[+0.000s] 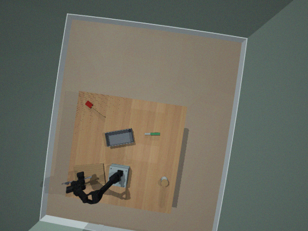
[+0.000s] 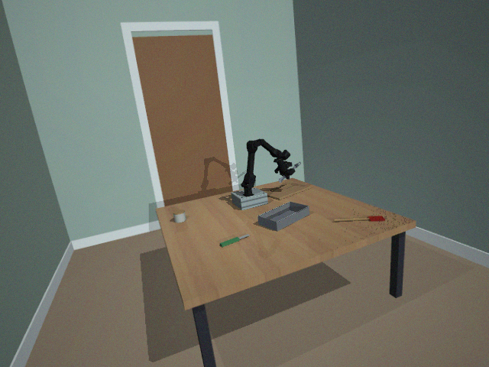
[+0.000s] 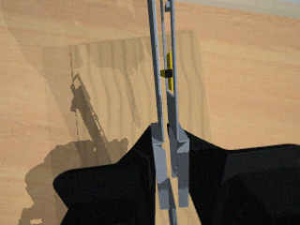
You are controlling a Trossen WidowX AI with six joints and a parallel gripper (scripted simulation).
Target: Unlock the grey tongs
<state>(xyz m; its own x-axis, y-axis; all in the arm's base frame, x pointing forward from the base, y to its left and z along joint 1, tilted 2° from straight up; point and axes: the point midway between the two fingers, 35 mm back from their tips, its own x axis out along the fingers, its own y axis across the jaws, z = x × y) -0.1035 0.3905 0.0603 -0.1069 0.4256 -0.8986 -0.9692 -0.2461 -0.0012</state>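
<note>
Right now the wooden board is 10 cm below my gripper tip, 3 cm to the right of it and 2 cm behind it. The rest, counted from my gripper tip: grey roasting tin 49 cm ahead, 33 cm to the right, 7 cm below; yellow lock piece 6 cm above, 3 cm to the left, 1 cm behind; red spatula 78 cm ahead, 10 cm below, 3 cm to the left.
</note>
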